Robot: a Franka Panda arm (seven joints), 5 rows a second.
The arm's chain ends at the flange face. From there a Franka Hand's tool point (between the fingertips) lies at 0.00 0.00 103.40 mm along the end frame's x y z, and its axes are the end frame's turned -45 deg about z.
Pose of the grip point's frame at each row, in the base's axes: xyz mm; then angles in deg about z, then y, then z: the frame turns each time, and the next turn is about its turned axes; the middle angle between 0 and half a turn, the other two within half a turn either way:
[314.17, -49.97, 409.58, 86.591, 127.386, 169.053]
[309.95, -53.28, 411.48, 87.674, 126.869, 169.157]
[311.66, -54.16, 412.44, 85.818, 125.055, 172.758]
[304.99, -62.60, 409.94, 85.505, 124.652, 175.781]
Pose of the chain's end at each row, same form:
[309.28, -131.98, 472.36, 86.591, 127.386, -145.947]
[306.59, -135.93, 473.52, 87.674, 126.869, -145.843]
[305.49, -138.58, 471.83, 85.818, 125.055, -142.242]
[298.32, -147.40, 468.73, 85.505, 124.652, -139.219]

